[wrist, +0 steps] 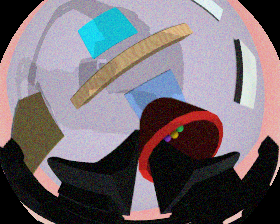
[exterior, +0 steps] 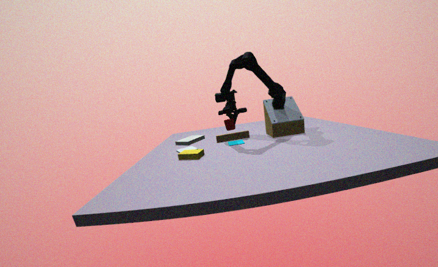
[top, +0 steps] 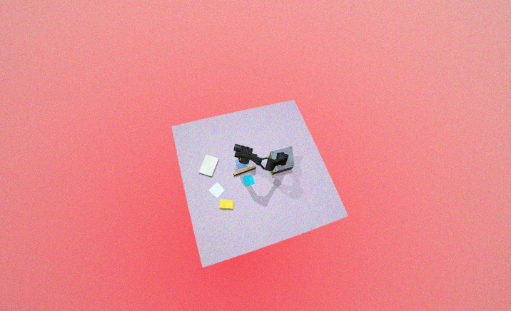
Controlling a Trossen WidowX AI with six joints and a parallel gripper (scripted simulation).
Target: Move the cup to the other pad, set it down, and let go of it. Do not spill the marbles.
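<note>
Right now the cyan pad is 160 mm to the left of my gripper tip and 100 mm below it. The rest, counted from my gripper tip: cream slab (320 mm ahead, 30 mm to the right, 70 mm below); then red cup (30 mm ahead, 20 mm to the right); then light blue pad (30 mm ahead, 10 mm to the right, 100 mm below).
</note>
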